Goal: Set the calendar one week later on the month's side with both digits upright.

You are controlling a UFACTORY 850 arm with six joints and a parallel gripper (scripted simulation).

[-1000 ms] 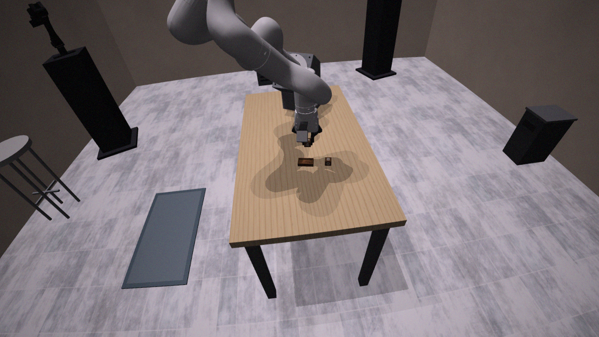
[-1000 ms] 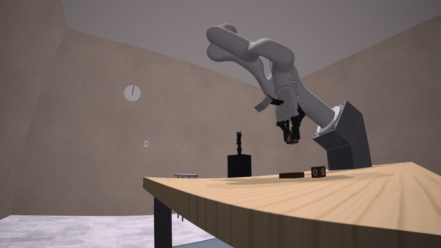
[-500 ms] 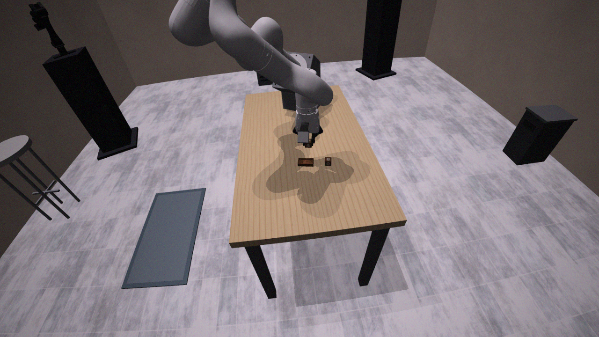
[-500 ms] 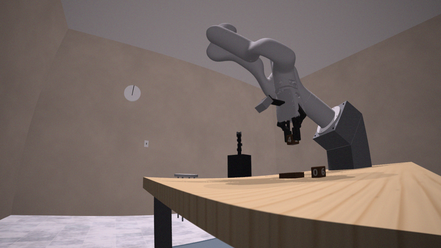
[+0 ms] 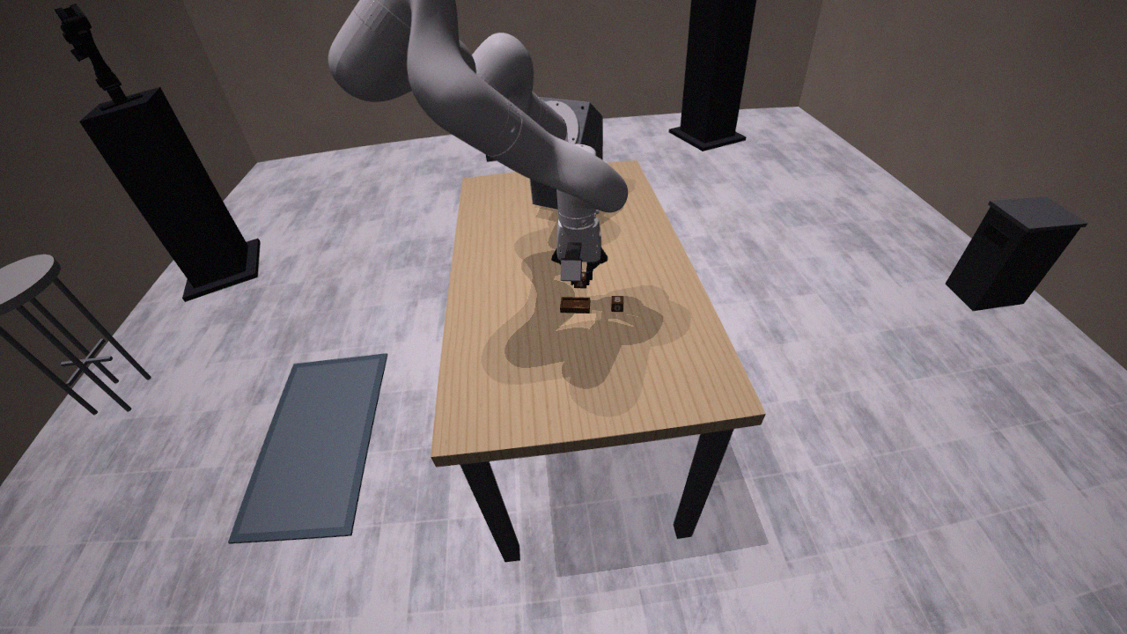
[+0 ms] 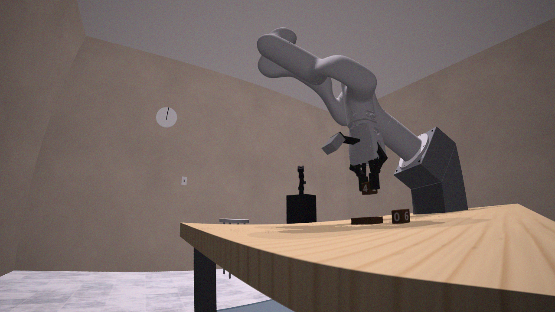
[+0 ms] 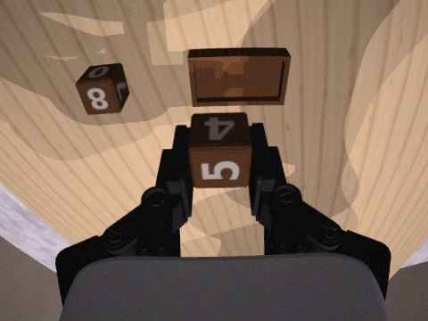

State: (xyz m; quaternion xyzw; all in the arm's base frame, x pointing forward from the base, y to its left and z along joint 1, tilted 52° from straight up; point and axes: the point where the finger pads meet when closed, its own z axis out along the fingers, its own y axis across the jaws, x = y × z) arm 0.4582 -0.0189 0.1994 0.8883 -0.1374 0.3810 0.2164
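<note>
Right now my hand is 100 mm above the dark brown tray, 10 mm to the left of it and 10 mm past it.
</note>
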